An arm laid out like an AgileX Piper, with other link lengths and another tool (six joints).
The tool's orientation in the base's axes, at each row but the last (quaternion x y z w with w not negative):
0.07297, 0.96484, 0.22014, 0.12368
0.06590, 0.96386, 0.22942, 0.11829
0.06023, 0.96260, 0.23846, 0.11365
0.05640, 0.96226, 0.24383, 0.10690
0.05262, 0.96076, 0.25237, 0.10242
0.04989, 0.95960, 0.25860, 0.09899
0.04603, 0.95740, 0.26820, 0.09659
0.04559, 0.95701, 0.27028, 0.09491
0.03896, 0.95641, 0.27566, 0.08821
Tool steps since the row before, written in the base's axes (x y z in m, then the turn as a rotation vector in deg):
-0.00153, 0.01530, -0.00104, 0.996, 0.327, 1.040
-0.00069, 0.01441, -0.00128, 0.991, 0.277, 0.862
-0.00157, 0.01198, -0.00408, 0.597, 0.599, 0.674
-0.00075, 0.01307, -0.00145, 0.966, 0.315, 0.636
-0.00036, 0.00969, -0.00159, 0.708, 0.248, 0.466
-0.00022, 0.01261, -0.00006, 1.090, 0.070, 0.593
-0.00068, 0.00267, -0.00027, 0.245, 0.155, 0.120
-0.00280, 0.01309, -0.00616, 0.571, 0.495, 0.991
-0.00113, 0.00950, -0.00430, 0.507, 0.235, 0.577
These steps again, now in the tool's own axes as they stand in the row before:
0.00467, 0.01306, 0.00672, -1.106, 0.838, -0.505
0.00353, 0.01213, 0.00708, -1.075, 0.712, -0.373
0.00433, 0.00850, 0.00846, -0.603, 0.882, -0.165
0.00309, 0.01069, 0.00705, -1.001, 0.636, -0.177
0.00210, 0.00760, 0.00587, -0.731, 0.481, -0.121
0.00208, 0.01082, 0.00614, -1.150, 0.409, -0.233
0.00108, 0.00211, 0.00143, -0.237, 0.204, 0.029
0.00552, 0.00778, 0.01123, -0.645, 0.962, -0.459
0.00291, 0.00570, 0.00831, -0.554, 0.520, -0.262

